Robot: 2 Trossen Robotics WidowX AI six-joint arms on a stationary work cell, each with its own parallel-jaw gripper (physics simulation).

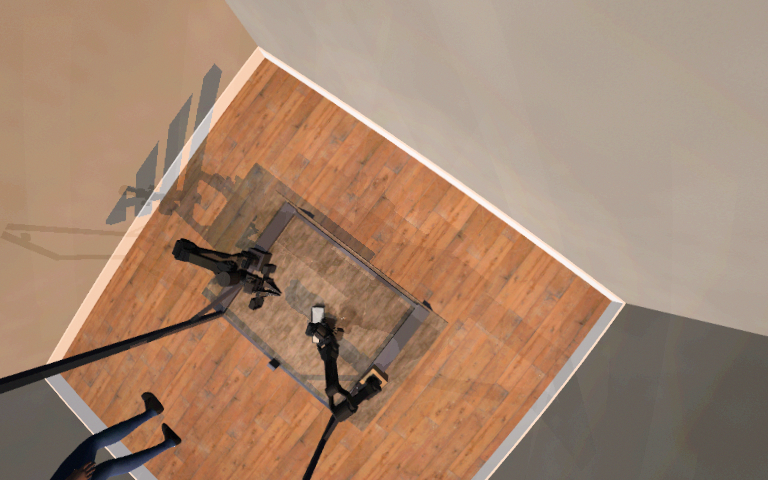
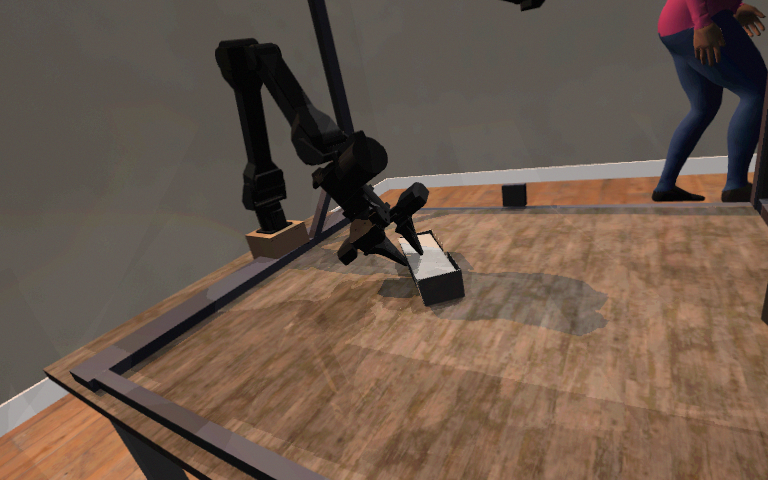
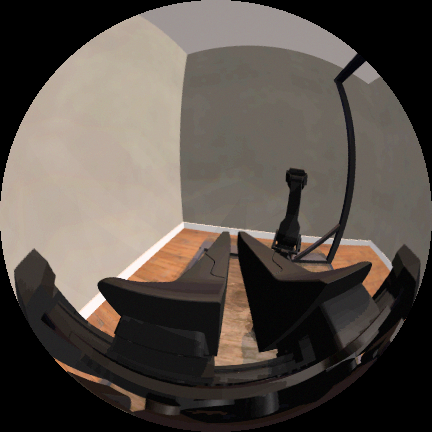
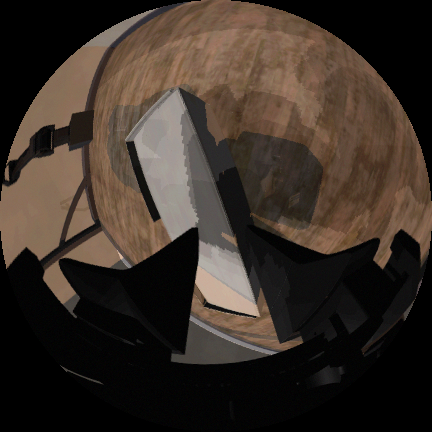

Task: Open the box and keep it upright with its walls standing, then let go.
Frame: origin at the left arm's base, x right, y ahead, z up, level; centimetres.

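Where they show: left gripper, fingertip midpoint: (image 1: pixel 280 294) (image 3: pixel 232 236); right gripper, fingertip midpoint: (image 2: pixel 414 259) (image 4: pixel 221 232); left arm's base, origin of the base link: (image 1: pixel 253 259) (image 4: pixel 68 133); right arm's base, origin of the base link: (image 1: pixel 373 382) (image 2: pixel 274 228).
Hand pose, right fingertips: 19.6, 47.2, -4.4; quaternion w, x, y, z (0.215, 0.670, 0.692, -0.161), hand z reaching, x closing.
Observation:
Things, the pixels of their top centre, and the offset from my right fingertips, as dx, dy, dz. Level surfaces: height alone.
- long white box, middle of its top: (image 4: pixel 187 237) (image 2: pixel 425 251) (image 1: pixel 317 325) +0.4, -2.0, +1.2
- table, its level: dz -3.5
- tan block, middle of its top: (image 2: pixel 274 228) (image 1: pixel 373 382) +14.9, +36.1, +3.6
A long white box (image 1: pixel 317 313) (image 2: pixel 432 262) (image 4: pixel 167 150) stands upright on the table, with a shaded end wall, dark side edges and a white upper area. I cannot tell whether this area is a lid or the interior. My right gripper (image 2: pixel 412 258) (image 4: pixel 221 232) straddles one long side of the box, one finger outside and the other over the white area, and looks shut on it with a gap between the tips; exact contact is partly hidden. My left gripper (image 1: pixel 279 293) (image 3: pixel 232 236) is nearly closed and empty, above the table and apart from the box.
The table (image 1: pixel 362 283) (image 2: pixel 543 418) (image 4: pixel 280 60) has a raised dark frame (image 2: pixel 237 440) around its edges. A tan block (image 2: pixel 277 239) bears the right arm's base. Dark posts rise at the table's side. A person (image 1: pixel 121 430) (image 2: pixel 699 101) stands beyond the table.

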